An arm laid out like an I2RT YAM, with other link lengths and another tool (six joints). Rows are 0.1 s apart.
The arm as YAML. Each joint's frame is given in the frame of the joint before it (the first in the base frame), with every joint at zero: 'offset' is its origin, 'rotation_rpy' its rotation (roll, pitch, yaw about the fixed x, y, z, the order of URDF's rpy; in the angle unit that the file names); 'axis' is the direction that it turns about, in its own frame. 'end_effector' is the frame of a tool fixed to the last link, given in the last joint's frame.
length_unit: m
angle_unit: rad
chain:
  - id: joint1
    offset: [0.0, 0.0, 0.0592]
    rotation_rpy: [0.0, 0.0, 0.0]
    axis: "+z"
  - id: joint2
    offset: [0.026, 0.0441, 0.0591]
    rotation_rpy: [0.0, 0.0, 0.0]
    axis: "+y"
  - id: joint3
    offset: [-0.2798, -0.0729, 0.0]
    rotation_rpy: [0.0, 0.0, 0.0]
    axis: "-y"
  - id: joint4
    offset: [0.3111, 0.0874, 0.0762]
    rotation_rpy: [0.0, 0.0, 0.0]
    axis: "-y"
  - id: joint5
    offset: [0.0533, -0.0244, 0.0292]
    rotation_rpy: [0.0, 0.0, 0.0]
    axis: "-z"
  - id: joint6
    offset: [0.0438, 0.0, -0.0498]
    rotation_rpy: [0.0, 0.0, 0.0]
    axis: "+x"
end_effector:
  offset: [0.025, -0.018, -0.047]
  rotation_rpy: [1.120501, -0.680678, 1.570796]
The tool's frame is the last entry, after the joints.
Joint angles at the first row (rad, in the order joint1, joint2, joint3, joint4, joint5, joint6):
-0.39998, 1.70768, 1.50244, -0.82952, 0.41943, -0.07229
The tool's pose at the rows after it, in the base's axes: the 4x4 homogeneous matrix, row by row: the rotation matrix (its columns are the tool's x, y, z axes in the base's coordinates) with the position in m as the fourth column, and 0 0 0 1 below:
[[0.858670 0.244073 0.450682 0.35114], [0.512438 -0.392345 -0.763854 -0.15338], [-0.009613 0.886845 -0.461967 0.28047], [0 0 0 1]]
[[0.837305 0.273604 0.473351 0.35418], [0.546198 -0.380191 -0.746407 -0.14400], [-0.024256 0.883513 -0.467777 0.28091], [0 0 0 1]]
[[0.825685 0.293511 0.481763 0.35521], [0.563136 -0.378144 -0.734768 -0.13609], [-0.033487 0.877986 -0.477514 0.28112], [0 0 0 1]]
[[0.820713 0.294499 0.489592 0.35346], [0.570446 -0.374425 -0.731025 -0.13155], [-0.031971 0.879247 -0.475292 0.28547], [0 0 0 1]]
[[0.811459 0.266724 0.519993 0.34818], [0.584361 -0.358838 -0.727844 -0.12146], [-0.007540 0.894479 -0.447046 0.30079], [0 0 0 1]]
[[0.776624 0.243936 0.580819 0.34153], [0.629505 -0.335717 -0.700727 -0.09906], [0.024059 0.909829 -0.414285 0.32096], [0 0 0 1]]
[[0.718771 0.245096 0.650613 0.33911], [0.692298 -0.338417 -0.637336 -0.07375], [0.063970 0.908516 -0.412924 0.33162], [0 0 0 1]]
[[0.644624 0.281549 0.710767 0.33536], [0.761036 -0.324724 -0.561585 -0.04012], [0.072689 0.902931 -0.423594 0.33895], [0 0 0 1]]
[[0.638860 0.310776 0.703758 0.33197], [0.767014 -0.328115 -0.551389 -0.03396], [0.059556 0.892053 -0.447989 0.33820], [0 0 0 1]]
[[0.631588 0.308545 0.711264 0.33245], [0.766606 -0.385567 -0.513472 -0.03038], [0.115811 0.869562 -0.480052 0.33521], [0 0 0 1]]
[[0.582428 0.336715 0.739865 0.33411], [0.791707 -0.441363 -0.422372 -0.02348], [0.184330 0.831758 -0.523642 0.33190], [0 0 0 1]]
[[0.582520 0.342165 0.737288 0.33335], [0.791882 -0.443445 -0.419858 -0.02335], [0.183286 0.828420 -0.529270 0.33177], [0 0 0 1]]
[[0.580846 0.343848 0.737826 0.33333], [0.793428 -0.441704 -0.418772 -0.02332], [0.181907 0.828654 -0.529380 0.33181], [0 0 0 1]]
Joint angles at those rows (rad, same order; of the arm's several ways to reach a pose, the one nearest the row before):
-0.37633, 1.70767, 1.50245, -0.83678, 0.37975, -0.13143
-0.34886, 1.70767, 1.50244, -0.84516, 0.38014, -0.14706
-0.32827, 1.70728, 1.50242, -0.86002, 0.38090, -0.14707
-0.31834, 1.69507, 1.50241, -0.86956, 0.38167, -0.14630
-0.29697, 1.65123, 1.50282, -0.87491, 0.38358, -0.14247
-0.24279, 1.59058, 1.50284, -0.88750, 0.37939, -0.14285
-0.17987, 1.55279, 1.50282, -0.90086, 0.34046, -0.14325
-0.08678, 1.52649, 1.50285, -0.93215, 0.32368, -0.14248
-0.07038, 1.52685, 1.50245, -0.96343, 0.32330, -0.13409
-0.07456, 1.52687, 1.50244, -0.97028, 0.25884, -0.10623
-0.07345, 1.52687, 1.50244, -0.97828, 0.15010, -0.11045
-0.07381, 1.52687, 1.50246, -0.98440, 0.14706, -0.11044
-0.07343, 1.52685, 1.50244, -0.98479, 0.14706, -0.11272

